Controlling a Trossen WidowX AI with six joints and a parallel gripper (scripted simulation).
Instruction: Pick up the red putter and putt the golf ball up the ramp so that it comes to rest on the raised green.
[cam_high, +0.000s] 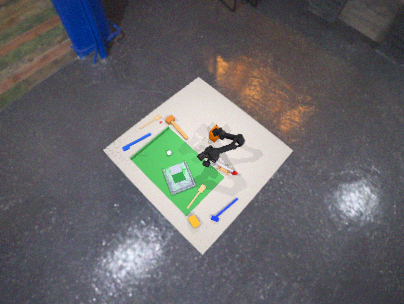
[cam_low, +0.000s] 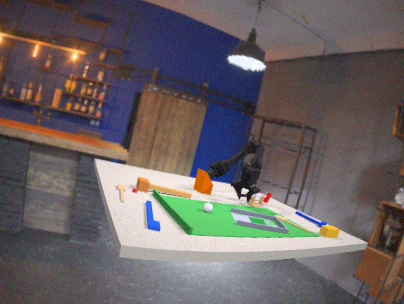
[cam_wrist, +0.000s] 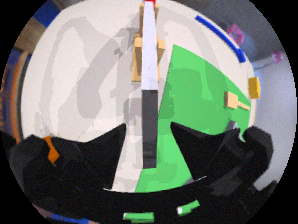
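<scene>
Right now the red putter is 110 mm to the left of my gripper tip, 40 mm behind it and 30 mm above it. Round my gripper tip: white golf ball: 330 mm to the right, 220 mm ahead; then yellow block: 480 mm ahead, 280 mm to the left, 10 mm below.
</scene>
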